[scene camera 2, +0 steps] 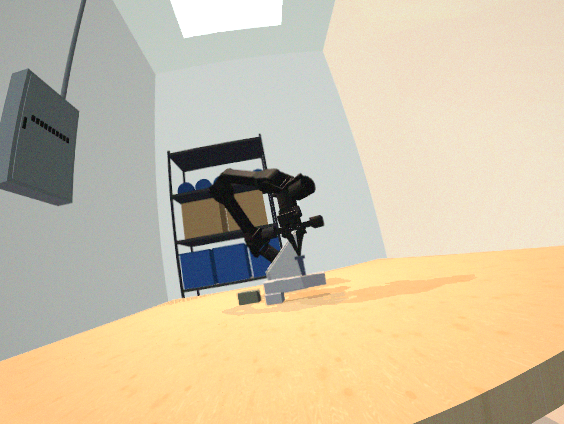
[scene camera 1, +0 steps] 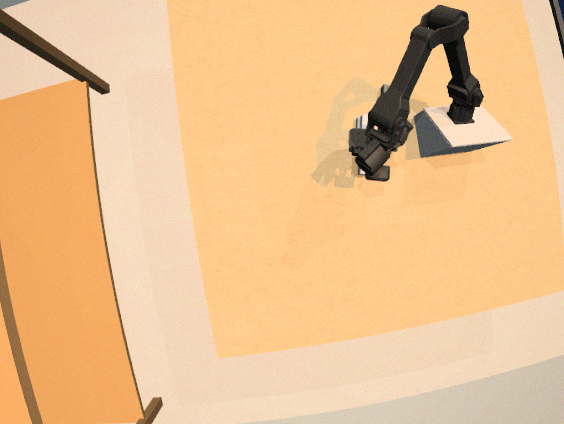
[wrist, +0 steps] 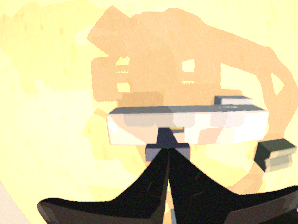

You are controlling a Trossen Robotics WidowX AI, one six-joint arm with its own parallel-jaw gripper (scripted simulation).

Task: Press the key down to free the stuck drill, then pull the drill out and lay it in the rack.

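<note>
The robot's gripper (scene camera 2: 299,255) (scene camera 1: 369,150) (wrist: 167,154) is visible, and a dark box (wrist: 269,156) can be seen as well.
</note>
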